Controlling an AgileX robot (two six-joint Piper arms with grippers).
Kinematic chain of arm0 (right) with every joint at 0, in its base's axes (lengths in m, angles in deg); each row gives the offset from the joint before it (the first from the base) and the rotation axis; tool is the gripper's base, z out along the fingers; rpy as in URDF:
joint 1: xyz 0 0 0.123 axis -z
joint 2: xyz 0 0 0 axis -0.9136 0.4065 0
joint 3: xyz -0.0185 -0.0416 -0.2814 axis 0.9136 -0.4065 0
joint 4: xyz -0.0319 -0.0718 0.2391 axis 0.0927 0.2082 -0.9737
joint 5: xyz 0 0 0 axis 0.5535 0.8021 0.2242
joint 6: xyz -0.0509 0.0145 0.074 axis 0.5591 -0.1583 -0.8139
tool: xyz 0 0 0 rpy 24.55 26.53 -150.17
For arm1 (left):
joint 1: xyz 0 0 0.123 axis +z
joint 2: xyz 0 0 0 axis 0.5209 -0.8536 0
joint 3: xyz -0.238 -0.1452 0.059 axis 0.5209 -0.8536 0
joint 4: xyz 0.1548 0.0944 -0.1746 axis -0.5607 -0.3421 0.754
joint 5: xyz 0 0 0 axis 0.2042 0.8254 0.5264
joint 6: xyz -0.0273 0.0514 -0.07 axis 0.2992 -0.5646 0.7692
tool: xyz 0 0 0 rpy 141.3 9.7 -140.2
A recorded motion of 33 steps. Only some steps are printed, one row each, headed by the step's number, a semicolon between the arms.
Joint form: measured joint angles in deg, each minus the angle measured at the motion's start. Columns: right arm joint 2, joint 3, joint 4, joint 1, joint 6, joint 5; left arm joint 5, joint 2, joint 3, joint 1, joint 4, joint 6.
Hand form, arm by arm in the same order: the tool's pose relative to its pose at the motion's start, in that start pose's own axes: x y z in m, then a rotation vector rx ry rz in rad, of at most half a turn. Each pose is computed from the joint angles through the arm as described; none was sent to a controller.
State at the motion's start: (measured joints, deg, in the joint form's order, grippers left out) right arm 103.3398 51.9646 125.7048 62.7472 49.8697 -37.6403; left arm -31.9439 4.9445 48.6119 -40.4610 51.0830 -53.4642
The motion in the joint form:
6: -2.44 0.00 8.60 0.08 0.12 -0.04; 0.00 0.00 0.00 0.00 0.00 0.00
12: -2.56 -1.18 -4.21 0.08 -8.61 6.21; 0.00 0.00 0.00 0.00 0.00 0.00
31: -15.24 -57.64 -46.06 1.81 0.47 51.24; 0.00 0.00 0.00 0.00 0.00 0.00
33: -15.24 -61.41 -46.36 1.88 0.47 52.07; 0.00 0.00 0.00 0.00 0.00 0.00
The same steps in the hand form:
6: 0.0040 -0.0203 -0.0096 0.1451 -0.0588 -0.0132; 0.0000 0.0000 0.0000 0.0000 0.0000 0.0000
12: 0.0011 0.0037 -0.0062 -0.0962 -0.1017 0.1908; 0.0000 0.0000 0.0000 0.0000 0.0000 0.0000
31: 0.1765 0.1711 0.0778 -0.7341 0.0191 0.2889; 0.0000 0.0000 0.0000 0.0000 0.0000 0.0000
33: 0.1954 0.1778 0.0833 -0.7311 0.0701 0.2752; 0.0000 0.0000 0.0000 0.0000 0.0000 0.0000

